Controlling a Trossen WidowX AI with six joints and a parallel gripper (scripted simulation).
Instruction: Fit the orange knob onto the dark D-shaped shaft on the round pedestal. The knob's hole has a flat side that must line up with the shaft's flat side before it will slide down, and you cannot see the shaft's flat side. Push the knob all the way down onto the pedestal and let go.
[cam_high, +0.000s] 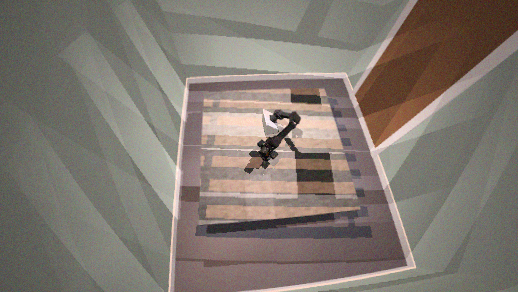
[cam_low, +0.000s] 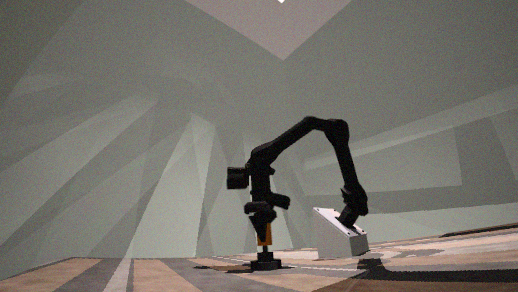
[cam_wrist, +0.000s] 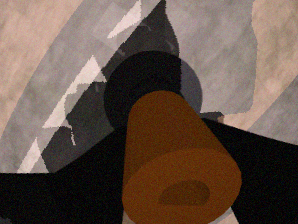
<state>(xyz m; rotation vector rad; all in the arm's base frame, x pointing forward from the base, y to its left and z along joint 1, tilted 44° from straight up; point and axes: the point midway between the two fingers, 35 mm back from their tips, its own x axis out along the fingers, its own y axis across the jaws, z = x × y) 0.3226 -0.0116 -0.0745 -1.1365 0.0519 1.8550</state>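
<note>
The orange knob lies 2 cm above my gripper tip. From my gripper tip the other things lie so: dark round pedestal: 4 cm below.
</note>
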